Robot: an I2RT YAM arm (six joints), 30 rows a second.
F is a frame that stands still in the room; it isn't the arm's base.
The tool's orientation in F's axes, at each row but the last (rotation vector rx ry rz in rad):
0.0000, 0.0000, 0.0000
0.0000, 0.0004, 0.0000
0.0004, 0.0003, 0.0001
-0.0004, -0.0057, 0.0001
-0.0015, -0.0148, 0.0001
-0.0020, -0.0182, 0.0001
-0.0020, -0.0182, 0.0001
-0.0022, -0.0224, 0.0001
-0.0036, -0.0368, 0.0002
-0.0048, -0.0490, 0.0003
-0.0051, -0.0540, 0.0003
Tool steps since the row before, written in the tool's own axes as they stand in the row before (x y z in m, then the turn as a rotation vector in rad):
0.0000, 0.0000, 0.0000, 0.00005, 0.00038, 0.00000
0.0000, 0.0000, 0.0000, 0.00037, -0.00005, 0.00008
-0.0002, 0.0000, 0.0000, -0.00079, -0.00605, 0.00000
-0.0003, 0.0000, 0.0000, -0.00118, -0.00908, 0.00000
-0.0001, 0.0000, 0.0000, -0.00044, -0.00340, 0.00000
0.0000, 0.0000, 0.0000, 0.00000, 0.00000, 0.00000
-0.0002, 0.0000, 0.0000, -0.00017, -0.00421, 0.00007
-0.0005, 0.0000, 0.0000, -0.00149, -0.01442, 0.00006
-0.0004, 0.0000, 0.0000, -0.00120, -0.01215, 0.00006
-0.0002, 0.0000, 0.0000, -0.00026, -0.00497, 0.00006
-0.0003, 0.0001, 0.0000, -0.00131, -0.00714, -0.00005
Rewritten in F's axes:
0.0000, 0.0000, 0.0000, 0.00005, 0.00038, 0.00000
0.0000, 0.0000, 0.0000, 0.00037, -0.00005, 0.00008
-0.0002, 0.0000, 0.0000, -0.00079, -0.00605, 0.00000
-0.0003, 0.0000, 0.0000, -0.00118, -0.00908, 0.00000
-0.0001, 0.0000, 0.0000, -0.00044, -0.00340, 0.00000
0.0000, 0.0000, 0.0000, 0.00000, 0.00000, 0.00000
-0.0002, 0.0000, 0.0000, -0.00017, -0.00421, 0.00008
-0.0005, 0.0000, 0.0000, -0.00149, -0.01442, 0.00006
-0.0004, 0.0000, 0.0000, -0.00120, -0.01215, 0.00006
-0.0002, 0.0000, 0.0000, -0.00026, -0.00497, 0.00007
-0.0003, 0.0001, 0.0000, -0.00130, -0.00714, -0.00008

